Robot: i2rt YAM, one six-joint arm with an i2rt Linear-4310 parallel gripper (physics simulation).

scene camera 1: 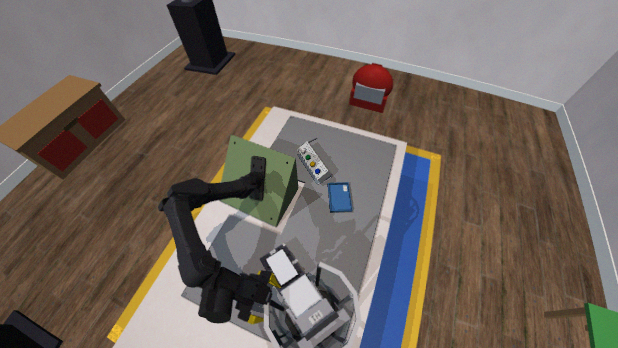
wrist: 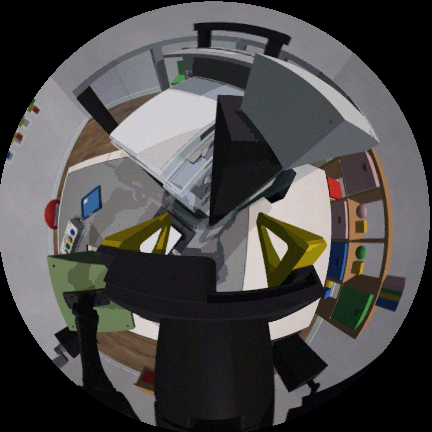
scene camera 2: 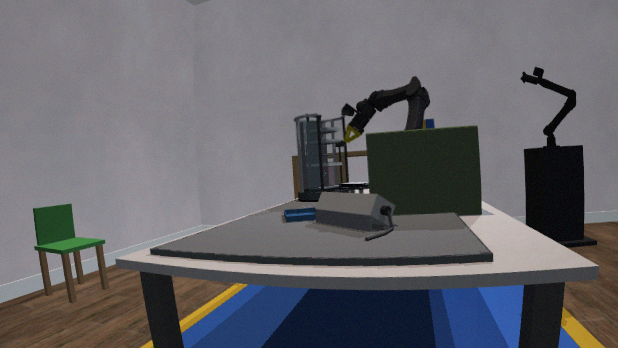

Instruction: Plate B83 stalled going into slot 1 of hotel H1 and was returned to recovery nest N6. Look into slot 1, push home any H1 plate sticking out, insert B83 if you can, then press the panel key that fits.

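Seen in the pictures: gripper, fingertip midpoint: (wrist: 213,216) (scene camera 2: 345,142); arm's base at its link origin: (scene camera 1: 257,178) (wrist: 85,298) (scene camera 2: 417,164).
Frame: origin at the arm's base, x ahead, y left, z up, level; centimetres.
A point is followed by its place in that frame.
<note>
Hotel H1 (scene camera 1: 316,316) @(x 41.0, y -45.8, z 23.1 cm) (scene camera 2: 320,160) @(x 38.2, y -33.2, z 4.0 cm) (wrist: 237,175) is a round open tower of posts and shelves. A white plate (scene camera 1: 301,295) @(x 35.6, y -41.8, z 18.8 cm) (wrist: 162,117) @(x 35.0, y -41.8, z 18.8 cm) shows in its upper part; slot numbers are not readable, and the inside of slot 1 is not clearly visible. My gripper (scene camera 1: 264,298) @(x 28.0, y -46.0, z 12.1 cm) (scene camera 2: 346,140) @(x 28.0, y -46.0, z 12.1 cm) (wrist: 213,216) @(x 28.0, y -46.0, z 12.1 cm) is open and empty, beside the hotel's open side, its yellow fingertips apart. A white plate (scene camera 1: 282,266) @(x 23.4, y -31.7, z -6.5 cm) (wrist: 175,235) @(x 25.1, y -37.1, z -6.5 cm) lies on a dark nest (scene camera 1: 266,260) (wrist: 188,237) next to the hotel; its label is not readable. The key panel (scene camera 1: 320,175) @(x 25.6, y 14.9, z -7.8 cm) (scene camera 2: 345,209) @(x 21.2, y 27.6, z -9.4 cm) (wrist: 71,235) @(x 22.4, y 16.9, z -7.3 cm) has green, yellow and blue keys.
A blue tray (scene camera 1: 340,198) @(x 37.9, y 8.5, z -13.6 cm) (scene camera 2: 300,215) @(x 35.7, y 16.5, z -12.2 cm) (wrist: 91,203) @(x 37.0, y 8.1, z -13.7 cm) lies between panel and hotel. A large green slanted block (scene camera 1: 240,170) @(x -9.5, y 1.4, z 0.2 cm) (scene camera 2: 425,172) @(x -1.1, y 10.9, z -2.2 cm) (wrist: 62,270) @(x 11.1, y 4.0, z 5.6 cm) stands by the arm's base. Dark hotel posts stand close ahead of the fingers in the wrist view.
</note>
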